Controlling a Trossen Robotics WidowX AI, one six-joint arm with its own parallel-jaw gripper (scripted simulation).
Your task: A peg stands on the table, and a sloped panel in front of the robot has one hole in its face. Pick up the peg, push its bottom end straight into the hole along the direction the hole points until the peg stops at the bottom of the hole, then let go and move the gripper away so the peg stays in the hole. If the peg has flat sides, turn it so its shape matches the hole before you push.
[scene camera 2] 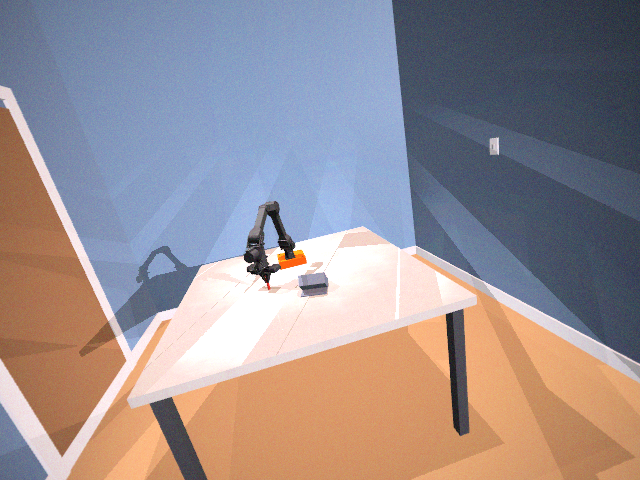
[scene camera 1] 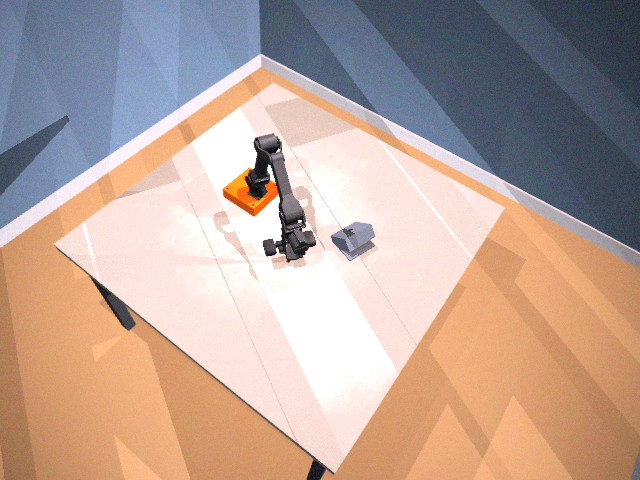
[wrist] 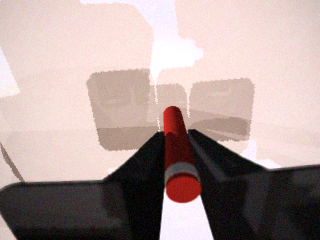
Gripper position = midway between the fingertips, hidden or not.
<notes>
My gripper [wrist: 176, 137] holds a round red peg [wrist: 182, 184]. Further things: a grey sloped panel [scene camera 1: 361, 233].
</notes>
